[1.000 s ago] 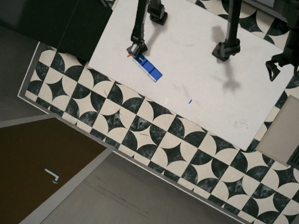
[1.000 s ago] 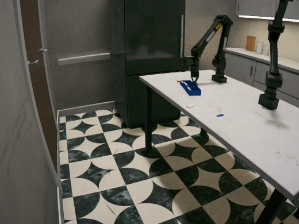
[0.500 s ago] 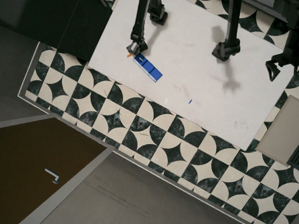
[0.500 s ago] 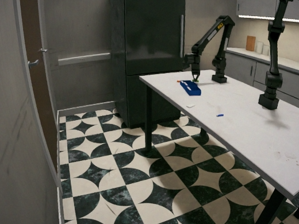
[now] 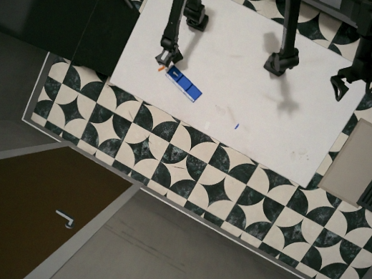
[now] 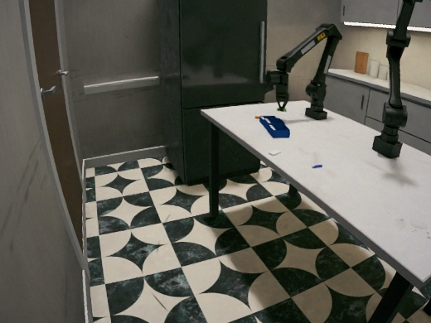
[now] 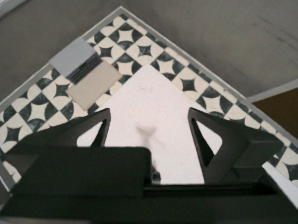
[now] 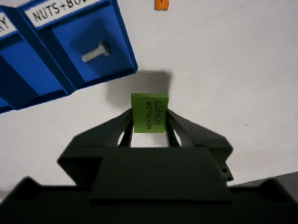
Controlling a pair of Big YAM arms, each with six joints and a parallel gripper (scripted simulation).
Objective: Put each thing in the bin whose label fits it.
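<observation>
Right now my right hand is right at the green piece. Round my right hand: orange cylinder 10 cm ahead, 7 cm to the right, 6 cm below; then white piece 37 cm to the left, 26 cm ahead, 7 cm below; then tiny grey piece 8 cm ahead, 6 cm below, 3 cm to the left.
</observation>
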